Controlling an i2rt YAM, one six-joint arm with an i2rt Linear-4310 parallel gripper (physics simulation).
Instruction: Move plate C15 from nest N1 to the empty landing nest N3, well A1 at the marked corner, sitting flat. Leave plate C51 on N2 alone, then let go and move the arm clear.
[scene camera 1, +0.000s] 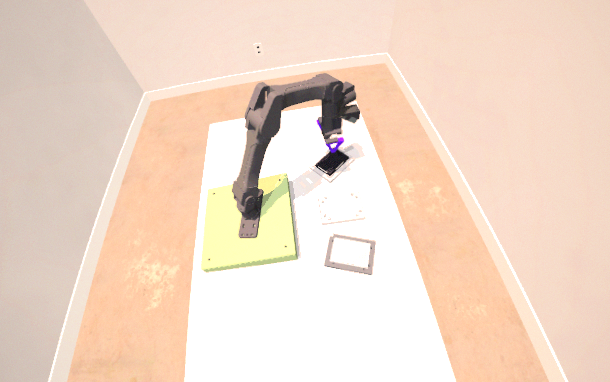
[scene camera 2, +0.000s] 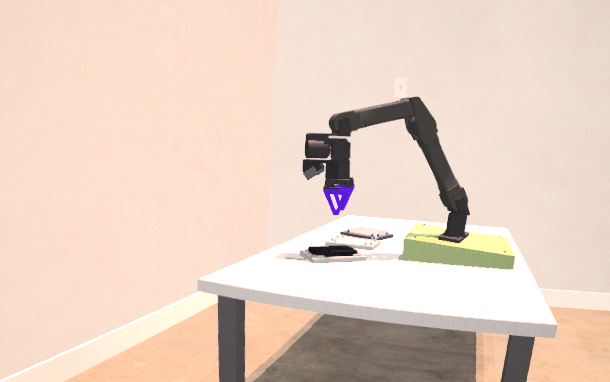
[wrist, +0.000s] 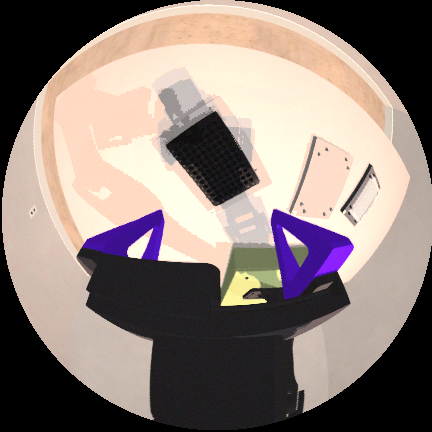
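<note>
A black well plate sits on a pale nest. A white plate sits in a grey nest. Between them is a white nest with small posts and no plate. Labels and well A1 are too small to read, so I cannot tell which plate is C15. My gripper is open and empty, pointing down, well above the black plate. The arm partly hides its fingers in scene camera 1.
The arm stands on a yellow-green base block beside the nests. All stand on a white table. The arm's shadow falls across the black plate's nest and the table near it.
</note>
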